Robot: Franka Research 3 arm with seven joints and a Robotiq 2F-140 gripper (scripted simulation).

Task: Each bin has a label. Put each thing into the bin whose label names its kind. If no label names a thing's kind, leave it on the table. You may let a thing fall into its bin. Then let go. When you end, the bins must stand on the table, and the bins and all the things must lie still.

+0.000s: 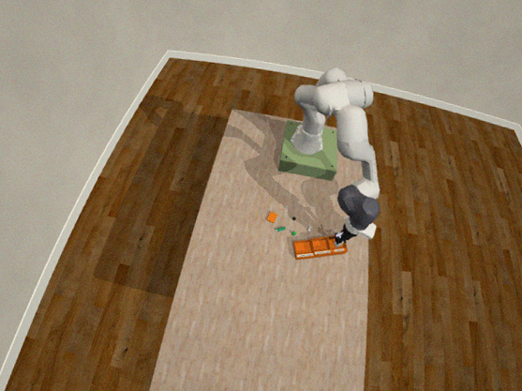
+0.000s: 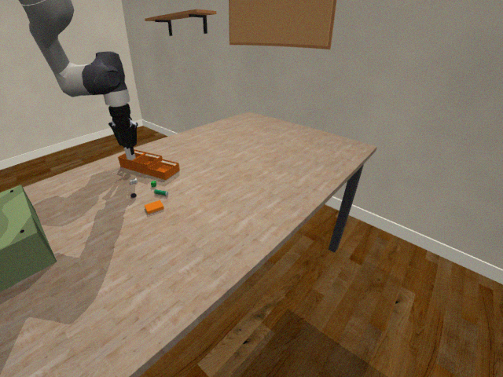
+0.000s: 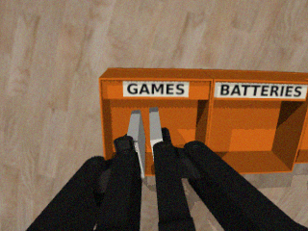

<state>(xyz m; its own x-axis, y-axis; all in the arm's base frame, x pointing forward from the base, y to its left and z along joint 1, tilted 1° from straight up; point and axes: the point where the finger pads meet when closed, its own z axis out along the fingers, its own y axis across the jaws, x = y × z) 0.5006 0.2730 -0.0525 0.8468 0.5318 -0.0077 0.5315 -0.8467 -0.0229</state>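
Right now my hand is 60 mm past the orange block, 350 mm to the left of it and 40 mm above it. Round my hand: white piece 50 mm behind, 150 mm to the right, 40 mm below; then labelled bins 40 mm ahead, 80 mm to the right, 30 mm below; then small green cube 220 mm to the right, 40 mm below.
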